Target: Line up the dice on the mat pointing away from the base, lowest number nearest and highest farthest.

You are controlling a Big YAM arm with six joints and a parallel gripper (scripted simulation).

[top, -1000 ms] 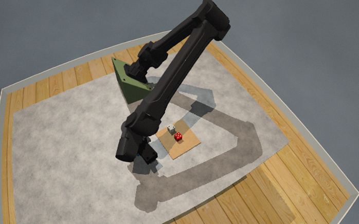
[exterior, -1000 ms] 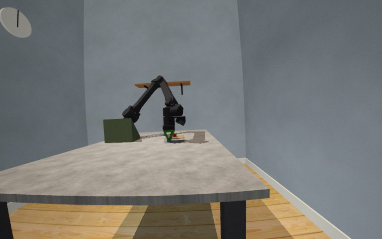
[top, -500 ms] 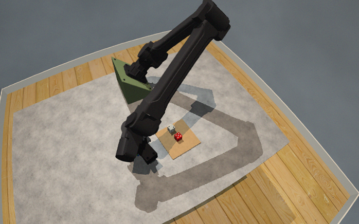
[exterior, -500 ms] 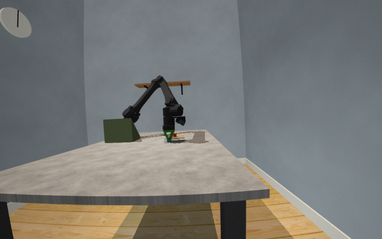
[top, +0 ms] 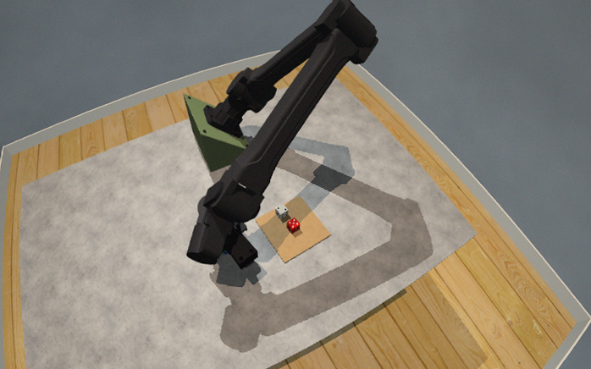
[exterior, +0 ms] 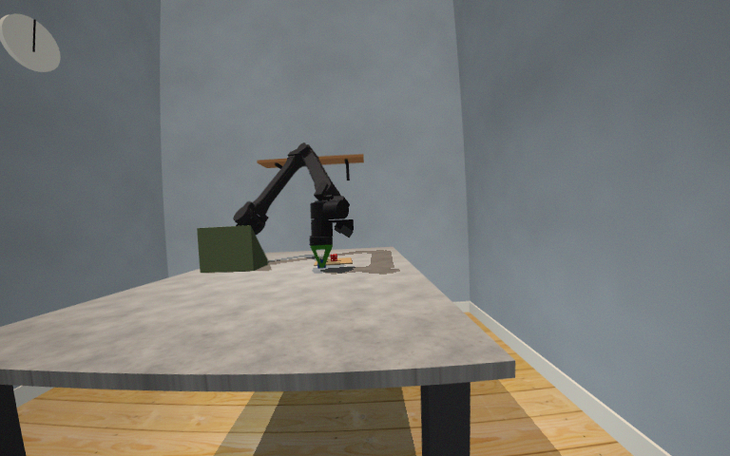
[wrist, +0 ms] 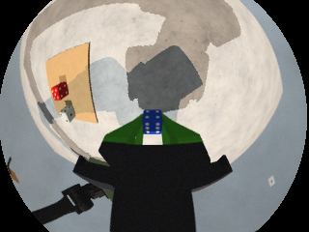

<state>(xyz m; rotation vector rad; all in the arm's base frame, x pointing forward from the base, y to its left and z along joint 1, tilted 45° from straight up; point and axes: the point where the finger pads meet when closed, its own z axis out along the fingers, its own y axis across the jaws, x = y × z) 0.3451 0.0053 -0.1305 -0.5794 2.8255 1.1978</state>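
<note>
The red die is 180 mm to the left of my hand. From my hand the other things lie so: tan mat: 180 mm to the left, 20 mm below; then white die: 160 mm to the left, 50 mm behind; then blue die: right at my hand.
</note>
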